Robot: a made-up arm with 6 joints. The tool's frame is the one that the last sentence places.
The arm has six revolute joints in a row. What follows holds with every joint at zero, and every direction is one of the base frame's. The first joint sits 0.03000 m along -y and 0.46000 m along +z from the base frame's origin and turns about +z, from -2.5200 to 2.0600 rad. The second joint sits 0.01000 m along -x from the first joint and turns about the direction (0.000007, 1, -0.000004), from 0.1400 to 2.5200 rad. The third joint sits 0.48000 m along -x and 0.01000 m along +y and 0.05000 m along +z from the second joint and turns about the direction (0.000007, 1, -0.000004), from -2.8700 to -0.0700 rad. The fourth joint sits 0.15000 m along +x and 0.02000 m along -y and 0.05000 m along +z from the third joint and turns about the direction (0.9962, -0.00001, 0.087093), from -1.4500 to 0.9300 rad. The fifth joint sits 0.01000 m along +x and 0.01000 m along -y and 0.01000 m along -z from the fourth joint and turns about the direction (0.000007, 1, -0.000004), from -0.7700 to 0.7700 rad. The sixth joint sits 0.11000 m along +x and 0.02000 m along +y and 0.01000 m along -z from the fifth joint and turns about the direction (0.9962, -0.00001, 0.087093), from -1.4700 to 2.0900 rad. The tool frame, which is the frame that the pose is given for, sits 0.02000 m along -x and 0.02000 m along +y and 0.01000 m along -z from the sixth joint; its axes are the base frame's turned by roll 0.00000, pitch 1.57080 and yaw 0.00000 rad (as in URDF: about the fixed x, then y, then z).
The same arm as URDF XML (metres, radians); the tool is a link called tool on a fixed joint. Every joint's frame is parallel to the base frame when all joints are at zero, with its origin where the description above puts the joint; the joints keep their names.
<robot name="arm">
  <joint name="joint 1" type="revolute">
    <parent link="base"/>
    <child link="link1"/>
    <origin xyz="0 -0.03 0.46"/>
    <axis xyz="0 0 1"/>
    <limit lower="-2.52" upper="2.06"/>
  </joint>
  <joint name="joint 2" type="revolute">
    <parent link="link1"/>
    <child link="link2"/>
    <origin xyz="-0.01 0 0"/>
    <axis xyz="0 1 0"/>
    <limit lower="0.14" upper="2.52"/>
  </joint>
  <joint name="joint 3" type="revolute">
    <parent link="link2"/>
    <child link="link3"/>
    <origin xyz="-0.48 0.01 0.05"/>
    <axis xyz="0 1 0"/>
    <limit lower="-2.87" upper="-0.07"/>
  </joint>
  <joint name="joint 4" type="revolute">
    <parent link="link3"/>
    <child link="link4"/>
    <origin xyz="0.15 -0.02 0.05"/>
    <axis xyz="0.9962 0 0.0871"/>
    <limit lower="-1.45" upper="0.93"/>
  </joint>
  <joint name="joint 5" type="revolute">
    <parent link="link4"/>
    <child link="link5"/>
    <origin xyz="0.01 -0.01 -0.01"/>
    <axis xyz="0 1 0"/>
    <limit lower="-0.77" upper="0.77"/>
  </joint>
  <joint name="joint 6" type="revolute">
    <parent link="link5"/>
    <child link="link6"/>
    <origin xyz="0.11 0.02 -0.01"/>
    <axis xyz="0.9962 0 0.0871"/>
    <limit lower="-1.47" upper="2.09"/>
  </joint>
  <joint name="tool_fixed" type="fixed">
    <parent link="link6"/>
    <child link="tool"/>
    <origin xyz="-0.02 0.02 -0.01" rpy="0 1.5708 0"/>
  </joint>
  <link name="base"/>
  <link name="link1"/>
  <link name="link2"/>
  <link name="link3"/>
  <link name="link4"/>
  <link name="link5"/>
  <link name="link6"/>
  <link name="tool"/>
</robot>

